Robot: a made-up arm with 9 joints. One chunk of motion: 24 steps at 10 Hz.
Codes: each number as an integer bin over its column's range. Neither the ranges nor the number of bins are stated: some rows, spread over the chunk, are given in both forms.
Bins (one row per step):
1: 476 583 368 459 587 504 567 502 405
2: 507 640 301 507 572 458 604 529 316
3: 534 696 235 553 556 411 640 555 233
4: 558 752 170 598 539 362 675 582 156
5: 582 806 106 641 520 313 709 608 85
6: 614 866 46 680 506 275 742 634 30
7: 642 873 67 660 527 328 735 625 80
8: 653 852 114 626 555 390 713 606 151
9: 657 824 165 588 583 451 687 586 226
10: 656 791 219 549 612 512 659 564 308
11: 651 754 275 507 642 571 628 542 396
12: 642 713 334 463 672 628 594 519 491
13: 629 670 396 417 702 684 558 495 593
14: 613 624 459 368 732 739 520 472 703
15: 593 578 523 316 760 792 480 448 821
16: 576 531 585 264 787 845 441 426 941
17: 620 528 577 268 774 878 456 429 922
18: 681 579 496 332 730 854 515 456 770
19: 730 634 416 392 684 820 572 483 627
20: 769 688 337 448 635 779 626 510 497
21: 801 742 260 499 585 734 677 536 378
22: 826 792 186 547 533 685 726 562 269
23: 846 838 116 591 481 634 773 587 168
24: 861 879 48 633 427 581 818 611 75
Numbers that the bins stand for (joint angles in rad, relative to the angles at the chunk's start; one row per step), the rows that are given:
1: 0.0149 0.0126 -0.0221 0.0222 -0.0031 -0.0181 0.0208 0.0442 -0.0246
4: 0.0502 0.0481 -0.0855 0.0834 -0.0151 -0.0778 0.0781 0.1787 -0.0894
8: 0.0911 0.0691 -0.1035 0.0957 -0.0111 -0.0660 0.0983 0.2191 -0.0907
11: 0.0902 0.0485 -0.0519 0.0433 0.0107 0.0101 0.0532 0.1115 -0.0269
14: 0.0739 0.0212 0.0070 -0.0179 0.0332 0.0807 -0.0041 -0.0062 0.0530
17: 0.0769 0.0010 0.0448 -0.0620 0.0437 0.1391 -0.0381 -0.0786 0.1100
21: 0.1548 0.0460 -0.0567 0.0398 -0.0036 0.0786 0.0792 0.1014 -0.0316
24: 0.1806 0.0748 -0.1246 0.0988 -0.0431 0.0143 0.1540 0.2275 -0.1105
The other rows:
2: 0.0282 0.0245 -0.0436 0.0433 -0.0069 -0.0374 0.0404 0.0896 -0.0478
3: 0.0398 0.0363 -0.0647 0.0636 -0.0109 -0.0572 0.0595 0.1333 -0.0694
5: 0.0605 0.0594 -0.1060 0.1023 -0.0199 -0.0984 0.0961 0.2225 -0.1079
6: 0.0743 0.0720 -0.1253 0.1195 -0.0234 -0.1144 0.1137 0.2662 -0.1222
7: 0.0863 0.0735 -0.1185 0.1107 -0.0181 -0.0921 0.1099 0.2511 -0.1092
9: 0.0928 0.0632 -0.0871 0.0790 -0.0041 -0.0404 0.0845 0.1855 -0.0712
10: 0.0924 0.0563 -0.0698 0.0618 0.0032 -0.0147 0.0696 0.1485 -0.0498
12: 0.0863 0.0399 -0.0330 0.0239 0.0182 0.0340 0.0351 0.0728 -0.0022
13: 0.0807 0.0308 -0.0132 0.0037 0.0257 0.0576 0.0160 0.0324 0.0243
15: 0.0652 0.0115 0.0275 -0.0408 0.0402 0.1030 -0.0253 -0.0466 0.0837
16: 0.0579 0.0016 0.0474 -0.0637 0.0469 0.1253 -0.0460 -0.0836 0.1149
18: 0.1031 0.0117 0.0189 -0.0338 0.0327 0.1290 -0.0068 -0.0332 0.0704
19: 0.1242 0.0233 -0.0067 -0.0073 0.0212 0.1147 0.0235 0.0123 0.0332
20: 0.1410 0.0346 -0.0321 0.0173 0.0089 0.0975 0.0521 0.0577 -0.0007
22: 0.1655 0.0565 -0.0804 0.0609 -0.0166 0.0580 0.1052 0.1451 -0.0600
23: 0.1741 0.0662 -0.1028 0.0803 -0.0296 0.0365 0.1301 0.1871 -0.0863

